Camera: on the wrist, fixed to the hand. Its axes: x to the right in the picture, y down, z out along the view.
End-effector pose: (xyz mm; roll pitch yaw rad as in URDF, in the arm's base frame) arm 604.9 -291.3 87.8 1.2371 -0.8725 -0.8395
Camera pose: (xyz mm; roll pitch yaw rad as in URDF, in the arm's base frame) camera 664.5 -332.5 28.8 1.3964 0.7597 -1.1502
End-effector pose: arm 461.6 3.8 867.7 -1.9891 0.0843 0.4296
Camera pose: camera 472.6 -1.1 960.3 -3.1027 -1.2630 2.0119
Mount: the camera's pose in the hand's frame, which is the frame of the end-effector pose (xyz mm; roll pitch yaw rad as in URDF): 0.1 -81.3 -46.0 0.0150 0.1090 -1.6551
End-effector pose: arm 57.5 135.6 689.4 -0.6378 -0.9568 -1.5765
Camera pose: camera -35.2 145.4 696.1 1.0596 -0.2229 2.6460
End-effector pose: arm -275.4 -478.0 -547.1 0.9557 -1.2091 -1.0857
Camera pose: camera -243.1 -559.3 -579.9 1.4080 0.3971 -1.6366
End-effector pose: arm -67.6 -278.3 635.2 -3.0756 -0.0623 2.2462
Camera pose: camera -126.6 -329.5 686.4 3.0880 -0.1691 -2.3703
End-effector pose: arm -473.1 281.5 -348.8 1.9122 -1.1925 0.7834
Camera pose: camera -482.6 371.7 -371.3 1.7723 0.4214 1.2792
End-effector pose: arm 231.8 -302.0 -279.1 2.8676 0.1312 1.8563
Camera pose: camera 143.9 -324.7 -257.0 -2.9712 0.1515 -2.7503
